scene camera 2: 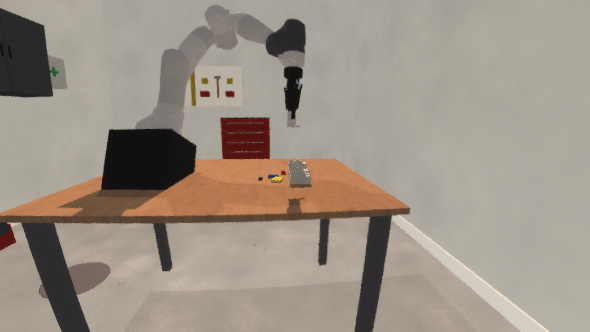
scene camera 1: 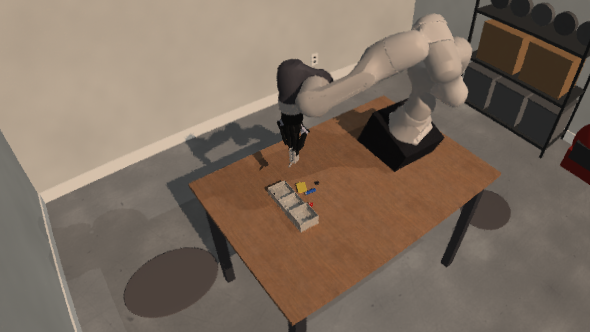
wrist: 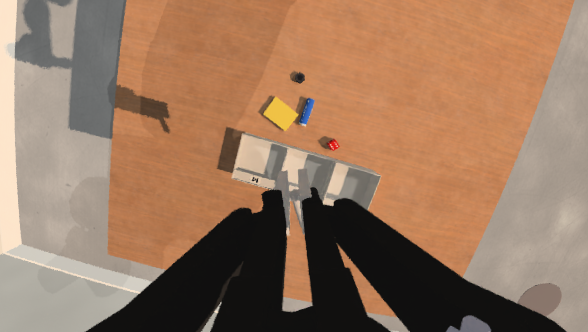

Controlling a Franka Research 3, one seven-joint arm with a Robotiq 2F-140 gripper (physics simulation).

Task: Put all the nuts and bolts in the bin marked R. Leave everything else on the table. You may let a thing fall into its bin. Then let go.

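My gripper [scene camera 1: 293,160] [scene camera 2: 293,123] [wrist: 293,183] is high above the table, pointing down, shut on a small silvery bolt [wrist: 294,193]; its shape is partly hidden by the fingers. A black hex nut [scene camera 1: 316,183] [scene camera 2: 260,178] [wrist: 299,77] lies on the table. The light grey three-bin tray [scene camera 1: 311,223] [scene camera 2: 301,179] [wrist: 245,176] stands well below the gripper. In the wrist view its left bin is marked M, the fingertips overlap the middle bin, and the fingers hide the middle and right labels.
A yellow block [scene camera 1: 301,187] [scene camera 2: 277,179] [wrist: 280,113], a blue battery [scene camera 1: 310,191] [scene camera 2: 272,176] [wrist: 306,111] and a red die [scene camera 1: 311,204] [scene camera 2: 283,172] [wrist: 333,144] lie beside the tray's long side, between it and the nut. The tray walls are low.
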